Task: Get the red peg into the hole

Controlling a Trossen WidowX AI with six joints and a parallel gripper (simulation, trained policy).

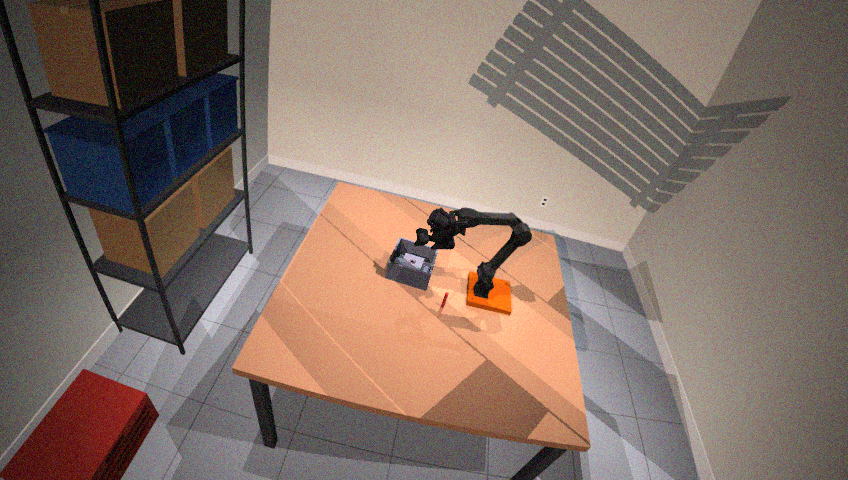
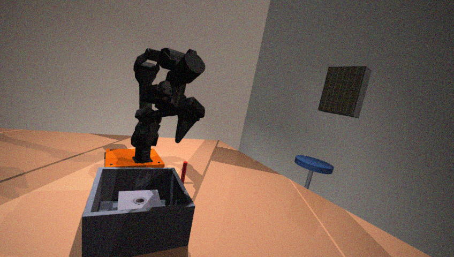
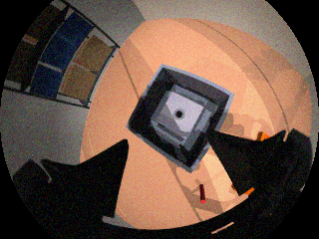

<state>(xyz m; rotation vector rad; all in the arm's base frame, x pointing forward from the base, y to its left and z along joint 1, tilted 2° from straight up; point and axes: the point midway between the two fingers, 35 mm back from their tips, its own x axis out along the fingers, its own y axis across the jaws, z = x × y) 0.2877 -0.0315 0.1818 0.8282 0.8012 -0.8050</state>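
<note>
Right now my gripper tip is 13 cm past the red peg, 14 cm to the right of it and 15 cm above it. The rest, counted from my gripper tip: light plate (2 cm ahead, 4 cm to the right, 14 cm below); then grey box (2 cm ahead, 4 cm to the right, 16 cm below).
</note>
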